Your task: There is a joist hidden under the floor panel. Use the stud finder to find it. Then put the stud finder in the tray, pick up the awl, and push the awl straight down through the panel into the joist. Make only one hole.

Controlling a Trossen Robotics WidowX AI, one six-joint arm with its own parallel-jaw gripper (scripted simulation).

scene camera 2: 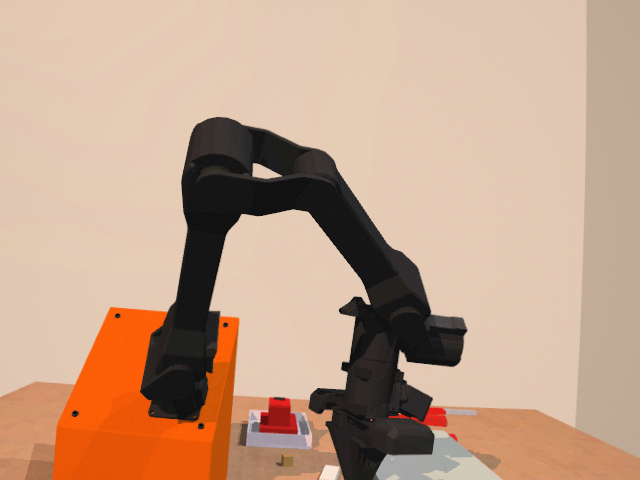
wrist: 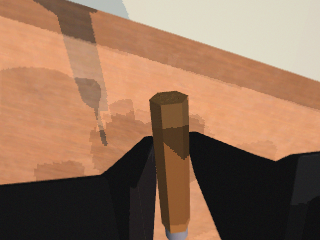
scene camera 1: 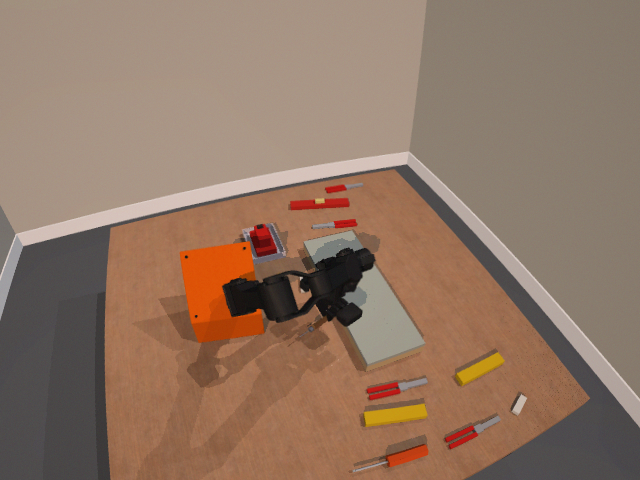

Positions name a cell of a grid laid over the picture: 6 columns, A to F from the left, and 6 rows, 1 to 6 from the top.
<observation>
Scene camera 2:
red stud finder: C6
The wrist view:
my gripper: D4
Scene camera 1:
my gripper: D4
</observation>
